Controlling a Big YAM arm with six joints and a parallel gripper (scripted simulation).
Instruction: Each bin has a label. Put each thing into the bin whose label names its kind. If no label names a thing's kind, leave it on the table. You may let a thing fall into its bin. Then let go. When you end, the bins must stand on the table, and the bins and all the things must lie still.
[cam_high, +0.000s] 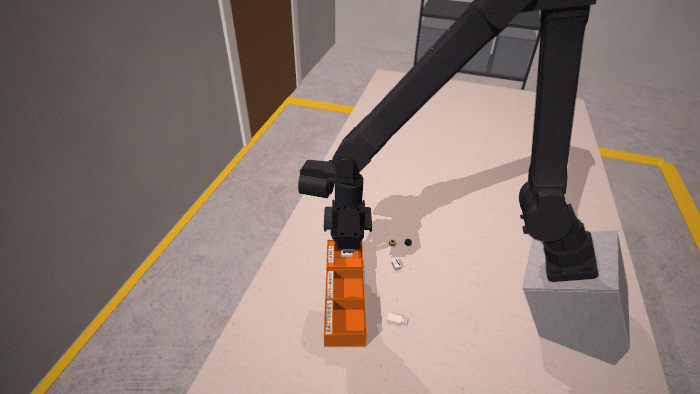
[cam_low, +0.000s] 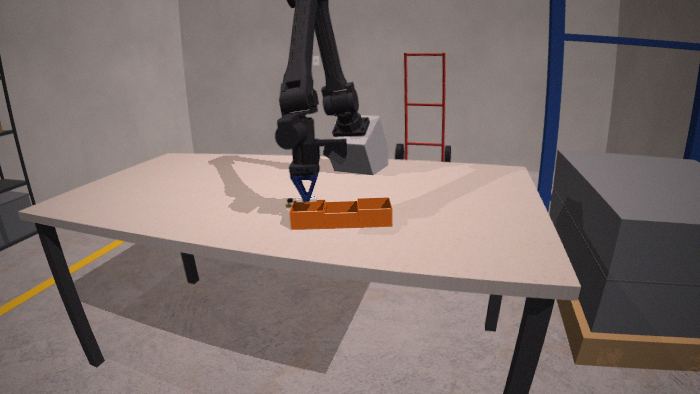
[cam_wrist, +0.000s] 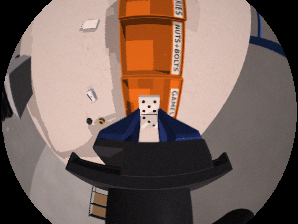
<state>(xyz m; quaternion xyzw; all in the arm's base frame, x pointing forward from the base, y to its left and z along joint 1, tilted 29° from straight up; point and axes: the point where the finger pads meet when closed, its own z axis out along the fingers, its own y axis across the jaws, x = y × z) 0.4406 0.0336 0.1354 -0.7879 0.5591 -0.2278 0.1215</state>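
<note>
The black nut is 130 mm behind my hand, 120 mm to the right of it and 70 mm below it. Round my hand: grey thing 110 mm behind, 60 mm below, 40 mm to the right; white domino right at my hand; orange three-compartment bin 80 mm to the left, 50 mm below, 20 mm behind.
</note>
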